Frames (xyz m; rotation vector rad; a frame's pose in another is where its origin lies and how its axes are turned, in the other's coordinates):
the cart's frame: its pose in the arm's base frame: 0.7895 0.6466 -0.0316 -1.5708 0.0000 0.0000
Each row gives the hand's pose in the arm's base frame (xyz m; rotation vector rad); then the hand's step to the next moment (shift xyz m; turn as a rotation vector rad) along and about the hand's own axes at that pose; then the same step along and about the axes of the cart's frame.
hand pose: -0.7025 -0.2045 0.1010 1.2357 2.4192 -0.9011
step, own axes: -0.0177 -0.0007 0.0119 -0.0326 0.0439 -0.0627
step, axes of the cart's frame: 0.0096 0.0000 -0.0191 0.0567 -0.0467 0.0390
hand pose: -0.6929 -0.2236 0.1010 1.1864 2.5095 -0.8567
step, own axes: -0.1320 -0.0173 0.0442 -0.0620 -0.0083 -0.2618
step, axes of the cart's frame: 0.0701 -0.0297 -0.1178 0.0427 -0.2403 0.1136
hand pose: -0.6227 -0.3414 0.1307 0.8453 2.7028 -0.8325
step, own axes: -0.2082 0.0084 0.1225 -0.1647 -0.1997 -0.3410
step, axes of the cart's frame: 0.1770 0.0355 -0.1607 0.0162 -0.4274 -0.0196
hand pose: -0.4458 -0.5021 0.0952 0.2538 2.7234 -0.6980
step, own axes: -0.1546 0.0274 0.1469 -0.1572 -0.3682 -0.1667
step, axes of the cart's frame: 0.1892 0.0805 -0.0629 0.0128 -0.3536 -0.2507
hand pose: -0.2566 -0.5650 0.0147 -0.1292 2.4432 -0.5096
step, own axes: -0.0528 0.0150 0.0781 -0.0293 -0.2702 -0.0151
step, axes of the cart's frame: 0.0897 0.0326 -0.0006 0.0058 -0.1329 -0.2375
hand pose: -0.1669 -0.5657 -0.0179 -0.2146 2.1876 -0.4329
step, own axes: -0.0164 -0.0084 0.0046 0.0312 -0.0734 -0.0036
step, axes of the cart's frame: 0.0136 -0.0127 -0.0039 -0.0218 -0.0070 -0.0765
